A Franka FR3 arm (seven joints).
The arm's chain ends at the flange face. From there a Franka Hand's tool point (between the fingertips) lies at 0.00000 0.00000 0.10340 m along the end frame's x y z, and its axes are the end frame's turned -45 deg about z.
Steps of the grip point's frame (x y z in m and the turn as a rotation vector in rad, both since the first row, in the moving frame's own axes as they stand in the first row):
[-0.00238 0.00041 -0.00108 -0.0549 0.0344 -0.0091]
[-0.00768 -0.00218 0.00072 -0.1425 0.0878 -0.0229]
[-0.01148 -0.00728 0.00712 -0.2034 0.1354 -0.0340]
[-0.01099 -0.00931 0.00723 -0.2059 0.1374 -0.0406]
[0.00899 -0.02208 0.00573 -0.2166 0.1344 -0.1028]
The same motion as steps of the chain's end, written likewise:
[-0.00792 0.00050 -0.00086 -0.0145 0.0631 -0.0091]
[-0.02378 0.00010 0.00216 -0.0387 0.1628 -0.0229]
[-0.03787 -0.00153 0.01019 -0.0481 0.2396 -0.0340]
[-0.03929 -0.00326 0.01038 -0.0484 0.2427 -0.0406]
[-0.03490 -0.02659 0.00907 -0.0581 0.2482 -0.1028]

